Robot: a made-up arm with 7 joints.
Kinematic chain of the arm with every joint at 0, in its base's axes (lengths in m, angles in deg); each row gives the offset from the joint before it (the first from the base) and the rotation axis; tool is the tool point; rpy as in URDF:
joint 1: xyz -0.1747 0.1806 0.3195 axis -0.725 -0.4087 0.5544
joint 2: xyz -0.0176 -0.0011 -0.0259 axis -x
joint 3: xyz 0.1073 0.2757 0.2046 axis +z
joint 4: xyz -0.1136 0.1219 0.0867 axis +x
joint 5: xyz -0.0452 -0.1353 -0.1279 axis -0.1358 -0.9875 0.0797
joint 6: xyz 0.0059 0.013 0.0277 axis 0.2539 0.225 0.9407
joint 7: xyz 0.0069 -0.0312 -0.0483 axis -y
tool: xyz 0.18 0.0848 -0.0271 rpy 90 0 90
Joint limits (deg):
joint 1: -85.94..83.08
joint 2: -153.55..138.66
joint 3: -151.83..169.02
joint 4: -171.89..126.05
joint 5: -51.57..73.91
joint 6: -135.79..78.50
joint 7: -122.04..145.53
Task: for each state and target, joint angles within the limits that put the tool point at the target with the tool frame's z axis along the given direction. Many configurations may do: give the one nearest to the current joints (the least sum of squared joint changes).
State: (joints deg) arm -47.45 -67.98 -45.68 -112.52 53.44 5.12 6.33
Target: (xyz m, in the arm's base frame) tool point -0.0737 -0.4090 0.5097 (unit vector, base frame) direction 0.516 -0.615 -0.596
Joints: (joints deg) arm -44.85 -61.53 -42.24 -121.70 19.30 -36.28 -20.69
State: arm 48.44 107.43 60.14 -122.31 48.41 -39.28 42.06
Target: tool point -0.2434 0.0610 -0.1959 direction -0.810 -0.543 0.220
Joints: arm 44.93 122.86 67.01 -118.14 30.95 -80.50 57.59
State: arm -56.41 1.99 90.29 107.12 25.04 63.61 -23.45
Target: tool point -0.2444 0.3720 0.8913 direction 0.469 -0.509 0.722
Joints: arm -24.25 -4.22 43.89 124.27 32.05 78.50 -14.82
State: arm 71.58 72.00 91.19 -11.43 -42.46 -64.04 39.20
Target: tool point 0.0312 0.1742 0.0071 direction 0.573 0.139 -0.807
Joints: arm 71.42 83.35 87.24 12.99 -36.46 -41.75 56.72
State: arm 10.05 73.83 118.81 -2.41 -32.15 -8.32 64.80
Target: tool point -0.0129 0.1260 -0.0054 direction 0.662 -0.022 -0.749
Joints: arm 43.55 98.55 85.27 20.01 -35.44 -27.87 53.82
